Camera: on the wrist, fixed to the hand. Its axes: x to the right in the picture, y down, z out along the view.
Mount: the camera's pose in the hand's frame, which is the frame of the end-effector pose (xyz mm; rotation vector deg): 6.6 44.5 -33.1 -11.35 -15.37 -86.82
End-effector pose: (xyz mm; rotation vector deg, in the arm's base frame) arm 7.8 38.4 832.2 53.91 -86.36 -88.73
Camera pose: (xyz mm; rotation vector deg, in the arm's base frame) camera 36.0 17.6 875.7 -90.59 26.15 128.23
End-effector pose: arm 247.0 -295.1 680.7 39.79 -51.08 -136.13
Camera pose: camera 274.5 -343.1 688.4 -39.69 1.69 122.24
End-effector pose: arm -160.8 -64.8 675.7 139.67 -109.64 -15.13
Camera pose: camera -197.0 -84.6 713.3 -168.85 -17.87 38.56
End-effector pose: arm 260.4 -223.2 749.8 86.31 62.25 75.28
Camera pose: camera 231.6 -227.3 797.5 19.74 77.55 6.61
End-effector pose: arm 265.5 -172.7 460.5 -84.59 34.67 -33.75
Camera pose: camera 247.1 -200.6 415.7 -114.29 -48.23 -82.59
